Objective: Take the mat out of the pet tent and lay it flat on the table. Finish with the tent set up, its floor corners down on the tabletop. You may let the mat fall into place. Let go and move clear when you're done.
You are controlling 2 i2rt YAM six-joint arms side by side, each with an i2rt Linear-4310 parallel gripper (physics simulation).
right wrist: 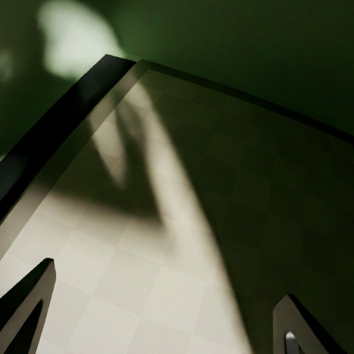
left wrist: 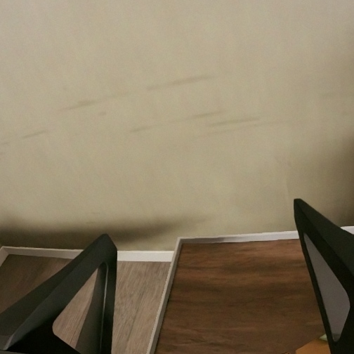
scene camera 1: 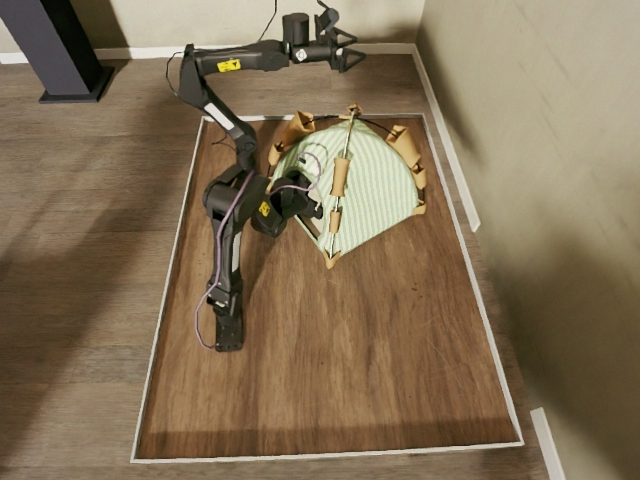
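The pet tent (scene camera 1: 379, 191) stands set up at the upper part of the table. Its green striped cloth hangs under poles with tan sleeves. The near and right corners look down on the tabletop; the rest are partly hidden. The pale checkered mat (right wrist: 105, 285) lies inside the tent, partly shadowed, with a dark strip along its left edge. My right gripper (right wrist: 172, 288) is open over the mat, with the mat showing between its fingers; in scene camera 1 its fingers are hidden at the tent's opening. My left gripper (scene camera 1: 360, 47) (left wrist: 197, 226) is open and empty, high beyond the table's upper edge.
The brown table (scene camera 1: 330, 361) has a pale rim. My right arm reaches across the left of the table to the tent. A wall (scene camera 1: 547, 155) runs along the right side. A dark pillar (scene camera 1: 56, 46) stands at the upper left. A thin purple cable loops over the right arm.
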